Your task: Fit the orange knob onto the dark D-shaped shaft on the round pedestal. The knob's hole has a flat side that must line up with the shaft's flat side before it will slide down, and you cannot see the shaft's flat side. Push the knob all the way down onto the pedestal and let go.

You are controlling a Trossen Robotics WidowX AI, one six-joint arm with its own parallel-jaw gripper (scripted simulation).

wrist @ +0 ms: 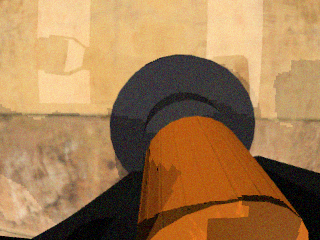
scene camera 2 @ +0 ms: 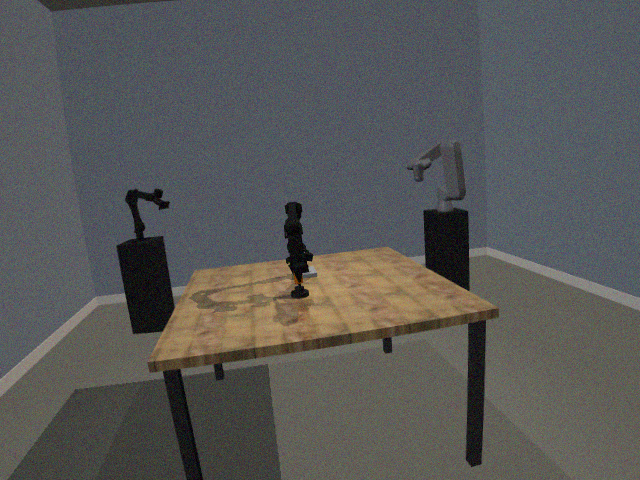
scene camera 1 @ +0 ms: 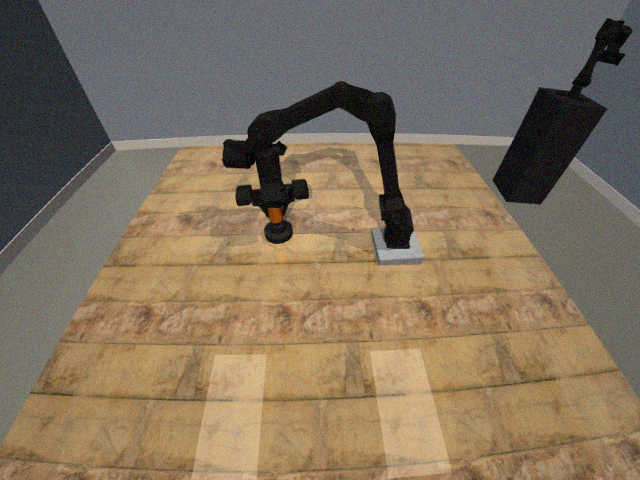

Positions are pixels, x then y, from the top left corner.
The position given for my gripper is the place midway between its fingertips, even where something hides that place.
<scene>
My gripper (scene camera 1: 276, 215) carries an orange knob (wrist: 196, 172).
</scene>
